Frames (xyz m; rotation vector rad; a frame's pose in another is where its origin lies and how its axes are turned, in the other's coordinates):
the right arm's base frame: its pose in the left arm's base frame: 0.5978 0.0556 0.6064 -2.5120 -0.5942 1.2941
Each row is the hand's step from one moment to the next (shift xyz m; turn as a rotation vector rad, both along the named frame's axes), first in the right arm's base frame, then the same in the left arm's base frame.
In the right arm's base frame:
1: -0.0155 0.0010 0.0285 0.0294 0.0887 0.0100
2: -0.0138 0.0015 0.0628 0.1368 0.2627 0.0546
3: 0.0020 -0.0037 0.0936 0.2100 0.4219 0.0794
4: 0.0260 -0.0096 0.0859 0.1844 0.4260 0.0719
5: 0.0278 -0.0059 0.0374 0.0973 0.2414 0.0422
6: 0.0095 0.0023 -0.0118 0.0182 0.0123 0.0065
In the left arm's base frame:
1: -0.0312 -0.0070 -0.0056 0.0284 -0.0644 -0.0623
2: -0.0583 -0.0054 -0.0267 0.0896 -0.1667 -0.2343
3: -0.0765 0.0077 -0.0536 0.1456 -0.2726 -0.3645
4: -0.0591 0.0238 -0.0640 0.1394 -0.2884 -0.3436
5: -0.0175 0.0195 -0.0389 0.0740 -0.1667 -0.1904
6: 0.0152 0.0019 -0.0010 0.0071 -0.0022 -0.0217

